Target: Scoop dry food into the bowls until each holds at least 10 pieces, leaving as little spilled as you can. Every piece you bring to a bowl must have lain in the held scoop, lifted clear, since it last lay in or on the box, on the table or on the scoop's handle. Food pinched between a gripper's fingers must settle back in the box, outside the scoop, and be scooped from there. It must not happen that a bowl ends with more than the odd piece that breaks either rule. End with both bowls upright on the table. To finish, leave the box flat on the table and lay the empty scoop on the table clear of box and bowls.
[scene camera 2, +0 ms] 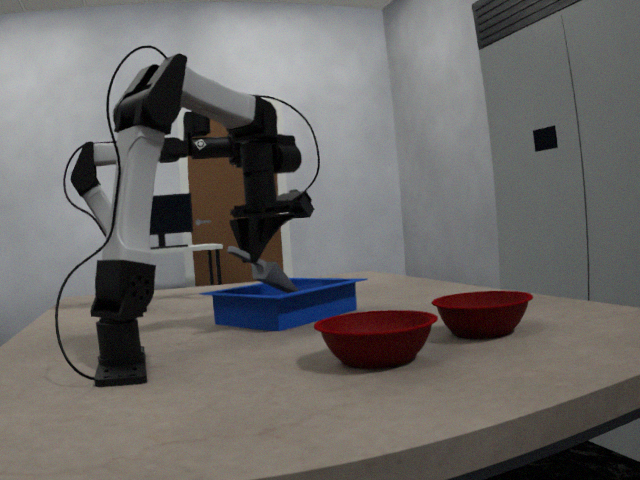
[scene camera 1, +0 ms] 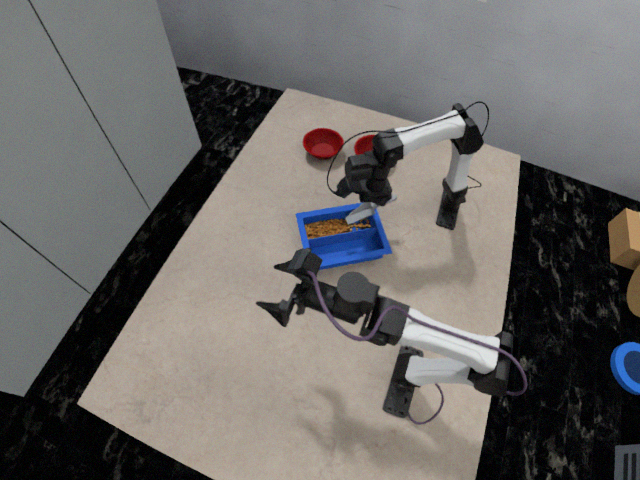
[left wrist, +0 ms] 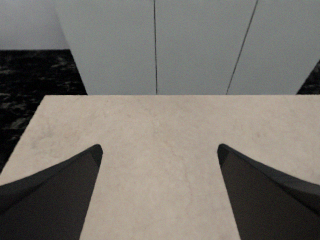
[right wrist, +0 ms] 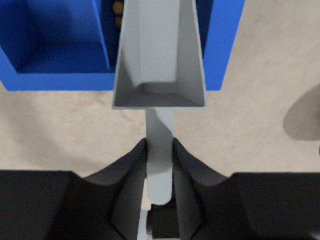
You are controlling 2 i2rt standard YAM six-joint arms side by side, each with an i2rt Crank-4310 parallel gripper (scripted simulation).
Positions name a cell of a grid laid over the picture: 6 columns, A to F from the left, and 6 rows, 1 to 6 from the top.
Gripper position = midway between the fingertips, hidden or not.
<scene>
I see my left gripper (left wrist: C4), my right gripper (scene camera 2: C4) and a blue box (scene camera 2: C4).
The blue box shows as well in scene camera 1 (scene camera 1: D4) and in the right wrist view (right wrist: B2). My right gripper is seen too in scene camera 1 (scene camera 1: D3) and in the right wrist view (right wrist: C4).
</scene>
